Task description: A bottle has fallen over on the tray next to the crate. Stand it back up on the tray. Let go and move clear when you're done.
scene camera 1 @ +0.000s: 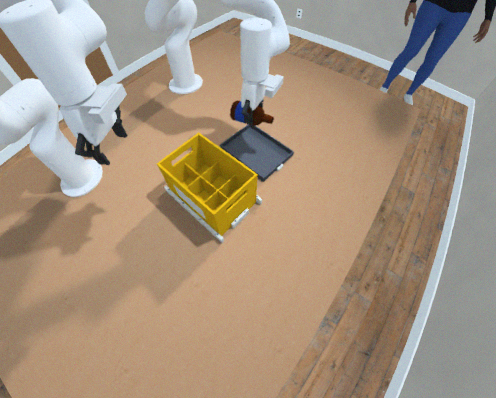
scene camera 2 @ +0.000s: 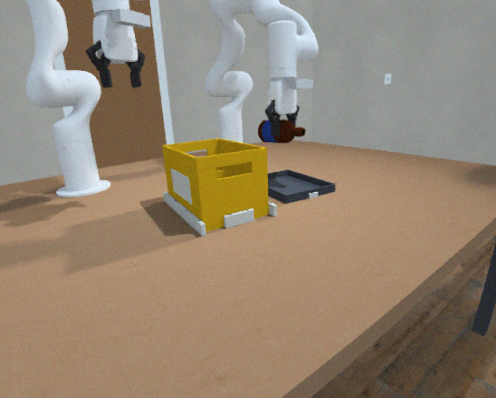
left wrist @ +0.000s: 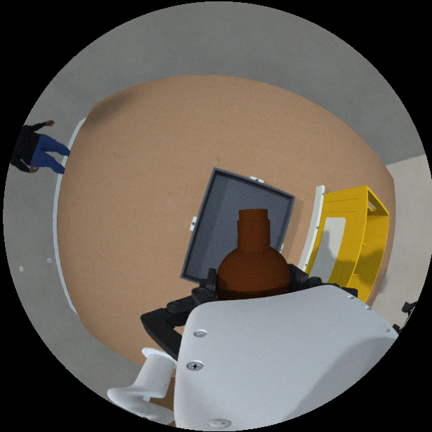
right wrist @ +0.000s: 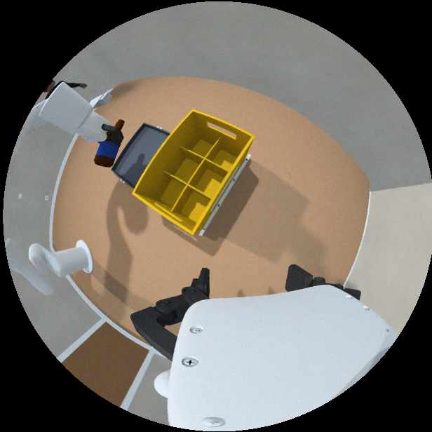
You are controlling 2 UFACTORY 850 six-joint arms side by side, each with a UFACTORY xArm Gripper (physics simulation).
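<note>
The brown bottle with a blue label [scene camera 1: 239, 112] [scene camera 2: 284, 131] [left wrist: 254, 265] [right wrist: 107, 151] lies roughly level in the air, its neck to the right in both scene views. My left gripper [scene camera 1: 255, 114] [scene camera 2: 284, 126] [left wrist: 251, 279] is shut on its body and holds it above the dark tray [scene camera 1: 270, 157] [scene camera 2: 300, 187] [left wrist: 220, 215] [right wrist: 145, 145], toward the back of the tray in scene camera 1. The bottle's base is hidden in the left wrist view. My right gripper [scene camera 1: 111, 145] [scene camera 2: 121, 84] [right wrist: 250, 280] is open and empty, high at the left of the scene views.
The yellow crate [scene camera 1: 250, 197] [scene camera 2: 232, 195] [left wrist: 350, 205] [right wrist: 165, 170], with empty compartments, stands close beside the tray. White strips [scene camera 1: 195, 214] [scene camera 2: 185, 215] [left wrist: 315, 225] edge the crate's base. A person [scene camera 1: 430, 47] stands beyond the table.
</note>
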